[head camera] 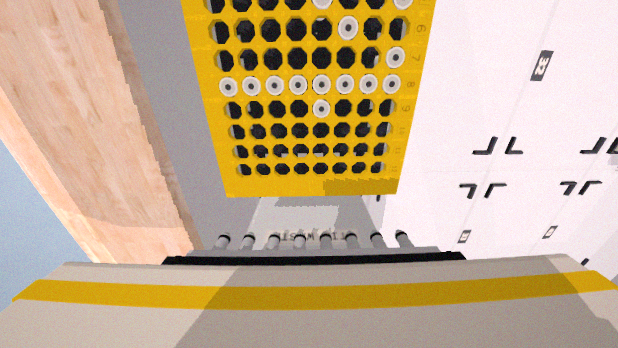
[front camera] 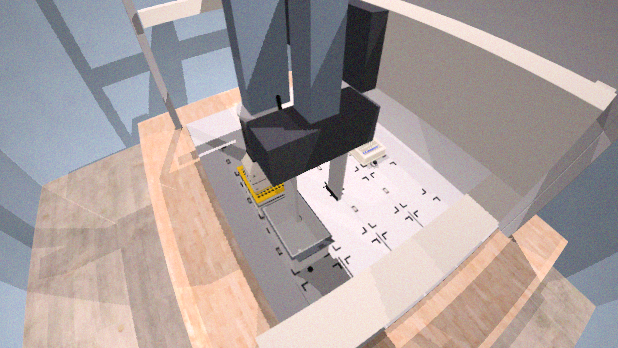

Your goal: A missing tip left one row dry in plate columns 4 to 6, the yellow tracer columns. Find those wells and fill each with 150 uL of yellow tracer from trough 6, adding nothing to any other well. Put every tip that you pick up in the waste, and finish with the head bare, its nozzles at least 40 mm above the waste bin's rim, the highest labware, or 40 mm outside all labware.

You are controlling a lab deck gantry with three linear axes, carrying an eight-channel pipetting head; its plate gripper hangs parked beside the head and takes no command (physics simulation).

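Observation:
My eight nozzles [head camera: 300, 242] form a line at the bottom of the head camera view. They look bare, with black rings at their ends. The grey waste bin [front camera: 313, 248] stands in front of the yellow tip rack [front camera: 270, 194] [head camera: 310, 187]. Lettering on a grey surface shows behind the nozzles. In the head view, rack column 8 holds a full line of tips; single tips stand in columns 6, 7 and 9, and two at the cut-off top edge. The parked plate gripper [front camera: 316, 206] is open, its two blades apart with nothing between. The plate does not show.
A cream reservoir [front camera: 370, 151] with a blue strip stands at the back right, partly hidden by the dark gripper housing [front camera: 320, 137]. Black corner brackets mark the deck. A wooden bench edge [front camera: 215, 240] runs along the left, and a pale front beam [front camera: 400, 270] crosses the front.

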